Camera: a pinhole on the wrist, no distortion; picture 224 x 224 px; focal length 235.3 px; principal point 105.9 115.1 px. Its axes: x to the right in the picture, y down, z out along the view. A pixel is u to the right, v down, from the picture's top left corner.
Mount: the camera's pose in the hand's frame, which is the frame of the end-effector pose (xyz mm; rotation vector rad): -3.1 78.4 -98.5 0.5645 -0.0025 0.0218
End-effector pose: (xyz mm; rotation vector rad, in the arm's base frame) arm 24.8 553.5 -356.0 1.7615 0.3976 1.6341
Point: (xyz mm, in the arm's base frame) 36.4 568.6 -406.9
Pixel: 67.8 39.1
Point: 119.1 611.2 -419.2
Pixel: 111.5 53.8
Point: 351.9 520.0 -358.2
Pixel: 124.3 178.5
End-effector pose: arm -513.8 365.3 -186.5 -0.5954 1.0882 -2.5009
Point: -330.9 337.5 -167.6
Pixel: outside the picture
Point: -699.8 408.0 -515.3
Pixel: behind the camera
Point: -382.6 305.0 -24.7
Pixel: 75.7 145.1
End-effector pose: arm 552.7 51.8 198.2 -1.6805 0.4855 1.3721
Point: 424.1 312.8 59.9
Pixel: 204.4 210.5
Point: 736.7 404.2 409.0
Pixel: outside the picture
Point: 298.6 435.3 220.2
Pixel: 102.7 212.0
